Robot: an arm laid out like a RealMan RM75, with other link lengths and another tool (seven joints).
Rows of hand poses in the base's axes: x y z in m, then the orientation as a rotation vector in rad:
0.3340 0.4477 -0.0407 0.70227 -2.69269 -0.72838
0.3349 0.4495 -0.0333 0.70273 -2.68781 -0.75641
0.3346 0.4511 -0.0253 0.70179 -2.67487 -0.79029
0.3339 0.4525 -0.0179 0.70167 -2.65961 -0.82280
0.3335 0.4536 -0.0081 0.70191 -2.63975 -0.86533
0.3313 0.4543 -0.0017 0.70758 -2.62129 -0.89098
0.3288 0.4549 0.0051 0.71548 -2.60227 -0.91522
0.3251 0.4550 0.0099 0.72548 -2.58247 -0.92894
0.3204 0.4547 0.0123 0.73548 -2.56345 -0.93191
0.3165 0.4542 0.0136 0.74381 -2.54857 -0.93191
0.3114 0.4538 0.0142 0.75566 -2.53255 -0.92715
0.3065 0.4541 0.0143 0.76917 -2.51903 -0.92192
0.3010 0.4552 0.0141 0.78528 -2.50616 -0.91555
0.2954 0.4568 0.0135 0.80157 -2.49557 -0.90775
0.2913 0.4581 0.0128 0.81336 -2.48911 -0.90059
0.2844 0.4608 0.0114 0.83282 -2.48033 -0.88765
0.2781 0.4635 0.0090 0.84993 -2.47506 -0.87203
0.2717 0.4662 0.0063 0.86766 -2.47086 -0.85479
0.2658 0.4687 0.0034 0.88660 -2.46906 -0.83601
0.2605 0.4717 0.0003 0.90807 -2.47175 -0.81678
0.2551 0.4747 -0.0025 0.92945 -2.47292 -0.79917
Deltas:
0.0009 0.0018 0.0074 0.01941 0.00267 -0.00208
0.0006 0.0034 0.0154 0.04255 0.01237 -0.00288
-0.0001 0.0048 0.0228 0.06495 0.02355 -0.00221
-0.0005 0.0059 0.0326 0.09456 0.03739 -0.00130
-0.0027 0.0066 0.0390 0.11331 0.04902 0.00486
-0.0052 0.0072 0.0458 0.13154 0.06015 0.01271
-0.0089 0.0073 0.0506 0.14280 0.07207 0.02383
-0.0136 0.0070 0.0530 0.14655 0.08440 0.03648
-0.0175 0.0065 0.0543 0.14795 0.09405 0.04712
-0.0226 0.0061 0.0549 0.14650 0.10374 0.06113
-0.0275 0.0064 0.0550 0.14494 0.11053 0.07527
-0.0330 0.0075 0.0548 0.14294 0.11569 0.09093
-0.0386 0.0091 0.0542 0.13992 0.11882 0.10607
-0.0427 0.0104 0.0535 0.13663 0.12013 0.11682
-0.0496 0.0131 0.0521 0.13038 0.12062 0.13402
-0.0559 0.0158 0.0497 0.12180 0.11919 0.14889
-0.0623 0.0185 0.0470 0.11215 0.11654 0.16396
-0.0682 0.0210 0.0441 0.10157 0.11122 0.17896
-0.0735 0.0240 0.0410 0.09107 0.10072 0.19356
-0.0789 0.0270 0.0382 0.08180 0.09121 0.20837

